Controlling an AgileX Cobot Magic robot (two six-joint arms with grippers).
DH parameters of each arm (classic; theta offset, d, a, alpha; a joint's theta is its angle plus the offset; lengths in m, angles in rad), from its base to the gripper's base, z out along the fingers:
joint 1: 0 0.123 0 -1.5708
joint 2: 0.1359 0 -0.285 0
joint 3: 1.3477 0 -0.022 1.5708
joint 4: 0 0.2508 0 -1.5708
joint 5: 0 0 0.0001 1.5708
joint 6: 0 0.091 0 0
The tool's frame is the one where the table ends.
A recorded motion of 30 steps. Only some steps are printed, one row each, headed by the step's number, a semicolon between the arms.
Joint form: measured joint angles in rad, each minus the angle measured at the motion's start. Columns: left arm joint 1, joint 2, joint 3, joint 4, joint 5, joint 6; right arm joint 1, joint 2, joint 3, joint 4, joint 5, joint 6.
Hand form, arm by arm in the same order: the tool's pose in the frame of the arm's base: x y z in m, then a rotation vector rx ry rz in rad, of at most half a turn. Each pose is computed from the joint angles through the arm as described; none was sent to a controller.
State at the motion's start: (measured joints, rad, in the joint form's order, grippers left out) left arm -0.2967 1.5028 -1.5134 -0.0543 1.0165 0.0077; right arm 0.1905 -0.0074 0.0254 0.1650 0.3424 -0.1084
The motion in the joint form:
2: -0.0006 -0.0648 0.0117 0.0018 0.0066 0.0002; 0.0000 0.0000 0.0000 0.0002 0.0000 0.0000
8: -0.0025 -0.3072 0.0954 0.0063 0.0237 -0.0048; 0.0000 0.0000 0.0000 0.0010 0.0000 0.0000
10: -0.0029 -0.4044 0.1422 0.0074 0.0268 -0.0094; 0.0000 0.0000 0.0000 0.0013 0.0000 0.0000
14: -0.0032 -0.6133 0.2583 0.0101 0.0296 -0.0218; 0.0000 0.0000 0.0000 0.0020 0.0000 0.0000
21: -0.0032 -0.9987 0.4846 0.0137 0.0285 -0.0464; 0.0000 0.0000 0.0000 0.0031 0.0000 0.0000
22: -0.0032 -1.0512 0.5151 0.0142 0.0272 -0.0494; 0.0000 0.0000 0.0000 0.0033 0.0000 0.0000
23: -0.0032 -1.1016 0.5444 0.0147 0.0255 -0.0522; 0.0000 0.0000 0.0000 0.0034 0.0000 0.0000
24: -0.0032 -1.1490 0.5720 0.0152 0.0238 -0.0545; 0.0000 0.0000 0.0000 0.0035 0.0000 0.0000
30: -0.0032 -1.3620 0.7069 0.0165 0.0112 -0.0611; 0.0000 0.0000 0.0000 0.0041 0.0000 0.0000
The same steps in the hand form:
2: 0.2894 -0.0929 0.3978 0.3592 2.4245 -0.1952; 0.0517 0.0151 0.1746 -0.1706 1.8369 0.2173
8: 0.2209 -0.0721 0.4365 0.3409 2.2841 -0.2120; 0.0517 0.0151 0.1746 -0.1701 1.8369 0.2181
10: 0.1932 -0.0635 0.4435 0.3309 2.2379 -0.2193; 0.0517 0.0151 0.1746 -0.1699 1.8369 0.2183
14: 0.1360 -0.0457 0.4453 0.3075 2.1507 -0.2343; 0.0517 0.0151 0.1746 -0.1695 1.8370 0.2190
21: 0.0436 -0.0168 0.4170 0.2642 1.9957 -0.2646; 0.0517 0.0152 0.1746 -0.1688 1.8370 0.2201
22: 0.0327 -0.0134 0.4109 0.2587 1.9730 -0.2688; 0.0517 0.0152 0.1746 -0.1686 1.8370 0.2203
23: 0.0228 -0.0103 0.4047 0.2535 1.9508 -0.2728; 0.0517 0.0152 0.1746 -0.1686 1.8370 0.2204
24: 0.0139 -0.0075 0.3983 0.2489 1.9297 -0.2763; 0.0517 0.0152 0.1746 -0.1685 1.8370 0.2205
30: -0.0187 0.0027 0.3636 0.2326 1.8404 -0.2898; 0.0517 0.0152 0.1746 -0.1681 1.8371 0.2211

